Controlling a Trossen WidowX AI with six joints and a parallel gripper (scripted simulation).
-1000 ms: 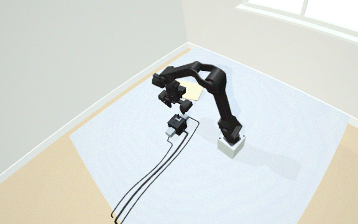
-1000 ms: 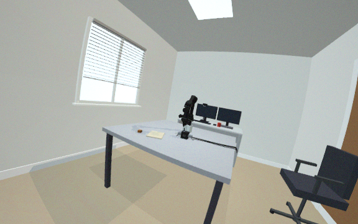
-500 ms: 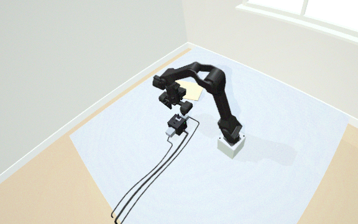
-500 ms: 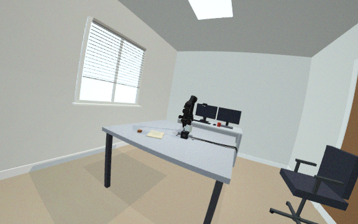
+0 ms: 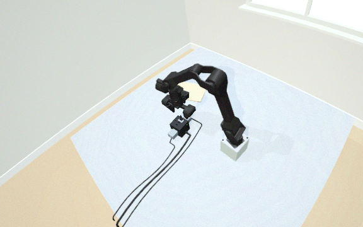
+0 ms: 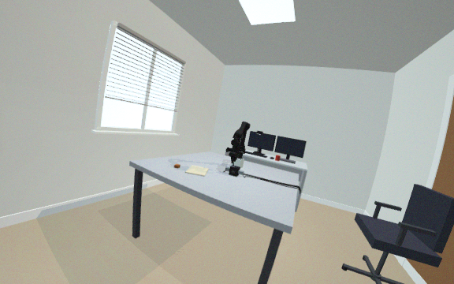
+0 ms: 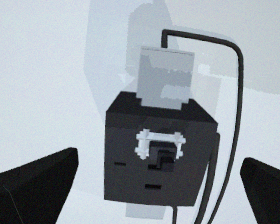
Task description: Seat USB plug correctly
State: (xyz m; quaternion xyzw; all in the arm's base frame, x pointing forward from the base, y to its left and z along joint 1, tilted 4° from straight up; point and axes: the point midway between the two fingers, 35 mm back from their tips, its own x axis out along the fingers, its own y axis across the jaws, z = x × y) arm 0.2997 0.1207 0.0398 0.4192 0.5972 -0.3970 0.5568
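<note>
My gripper tip is now 2 cm above the USB plug. Round my gripper tip: orange object: 35 cm ahead, 33 cm to the right, 10 cm below; yellow notepad: 23 cm ahead, 20 cm to the right, 11 cm below.
</note>
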